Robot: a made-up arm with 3 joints.
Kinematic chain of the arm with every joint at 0, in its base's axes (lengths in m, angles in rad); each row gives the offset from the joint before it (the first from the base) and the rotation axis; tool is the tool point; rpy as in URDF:
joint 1: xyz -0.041 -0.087 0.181 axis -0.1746 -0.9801 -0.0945
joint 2: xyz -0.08 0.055 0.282 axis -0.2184 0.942 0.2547
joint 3: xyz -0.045 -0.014 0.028 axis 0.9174 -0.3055 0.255
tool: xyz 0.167 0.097 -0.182 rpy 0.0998 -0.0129 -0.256
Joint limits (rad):
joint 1: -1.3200..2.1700
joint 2: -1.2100..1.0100
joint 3: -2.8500..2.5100
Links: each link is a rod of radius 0.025 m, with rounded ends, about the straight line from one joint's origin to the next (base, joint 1, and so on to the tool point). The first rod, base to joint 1, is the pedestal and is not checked.
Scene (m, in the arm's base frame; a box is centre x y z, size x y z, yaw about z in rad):
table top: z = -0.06
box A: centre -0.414 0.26 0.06 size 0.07 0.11 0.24 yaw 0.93
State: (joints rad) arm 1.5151 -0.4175 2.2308
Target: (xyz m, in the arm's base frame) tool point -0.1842 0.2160 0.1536
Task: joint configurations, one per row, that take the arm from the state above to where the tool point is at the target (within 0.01 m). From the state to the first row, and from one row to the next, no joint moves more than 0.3 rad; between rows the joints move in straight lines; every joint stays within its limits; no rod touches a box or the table.
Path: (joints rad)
1: 1.4342 -0.1593 2.1377
2: 1.3533 0.0988 2.0446
3: 1.2724 0.3570 1.9515
4: 1.1915 0.6151 1.8584
5: 1.3147 0.5372 1.5702
6: 1.4378 0.4593 1.2820
7: 1.5610 0.3814 0.9938
8: 1.6841 0.3034 0.7055

